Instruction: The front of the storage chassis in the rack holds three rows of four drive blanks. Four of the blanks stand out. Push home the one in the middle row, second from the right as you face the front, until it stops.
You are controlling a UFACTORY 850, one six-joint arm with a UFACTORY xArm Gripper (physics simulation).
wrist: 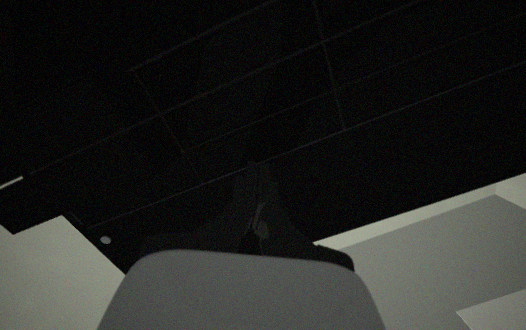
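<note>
The chassis front (425, 65) fills the upper part of the wrist view, almost black. Thin, faint lines mark the edges of its drive blanks, slanting up to the right. One dark blank face (250, 97) lies between two steep seams, above the fingertips. Which row and column it belongs to, and how far any blank stands out, I cannot tell in this darkness. My gripper (255, 176) is shut with nothing between its fingers. Its dark fingertips overlap the long lower edge line in the view; whether they touch anything cannot be made out.
A small round pale spot (105, 240) shows on the dark part at the lower left. A pale surface (50, 270) lies beyond it at the left. Grey and pale surfaces (425, 240) show below the dark chassis at the lower right. The grey gripper body (240, 295) covers the bottom middle.
</note>
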